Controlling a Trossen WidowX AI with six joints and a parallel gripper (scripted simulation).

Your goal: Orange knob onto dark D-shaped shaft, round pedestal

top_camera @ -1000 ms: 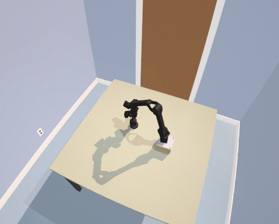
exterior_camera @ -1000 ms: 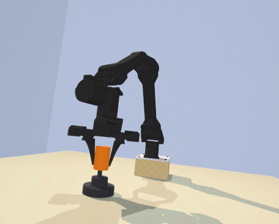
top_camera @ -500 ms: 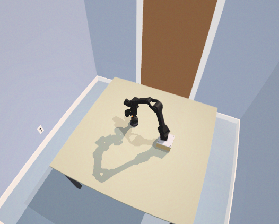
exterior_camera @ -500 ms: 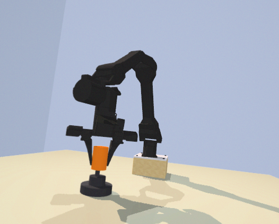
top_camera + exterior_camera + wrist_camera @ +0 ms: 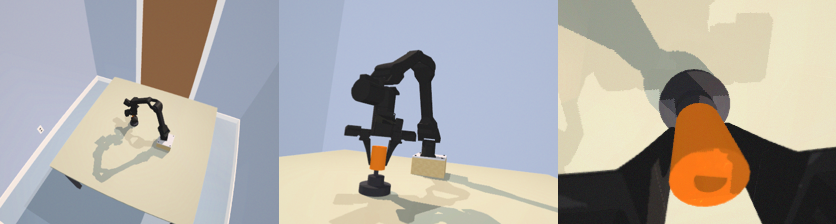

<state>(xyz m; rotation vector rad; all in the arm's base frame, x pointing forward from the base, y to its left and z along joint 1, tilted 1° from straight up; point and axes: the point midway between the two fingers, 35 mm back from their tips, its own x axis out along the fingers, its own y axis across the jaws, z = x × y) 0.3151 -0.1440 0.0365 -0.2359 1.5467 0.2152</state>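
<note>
Now: the orange knob 20 mm above my gripper tip. Round my gripper tip: dark round pedestal 40 mm below.
</note>
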